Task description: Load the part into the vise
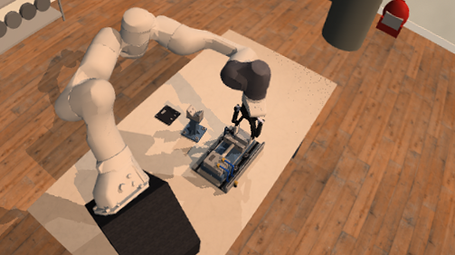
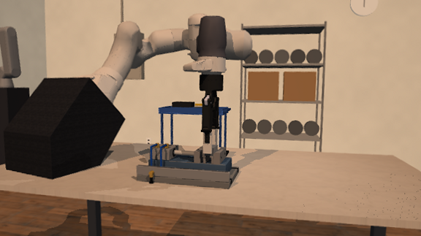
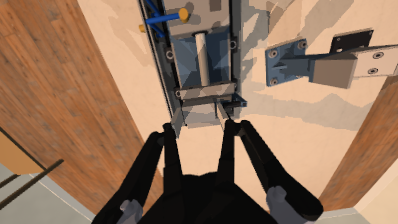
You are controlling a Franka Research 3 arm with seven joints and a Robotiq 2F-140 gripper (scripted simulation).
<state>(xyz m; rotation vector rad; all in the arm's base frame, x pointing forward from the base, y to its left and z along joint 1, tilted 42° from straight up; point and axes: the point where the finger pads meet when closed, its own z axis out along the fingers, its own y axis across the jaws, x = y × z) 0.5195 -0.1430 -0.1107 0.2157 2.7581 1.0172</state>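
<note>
My gripper is now 30 mm above the part. Round my hand: vise: 80 mm below, 70 mm behind, 30 mm to the left; dark infeed plate: 390 mm to the left, 120 mm below, 30 mm behind.
</note>
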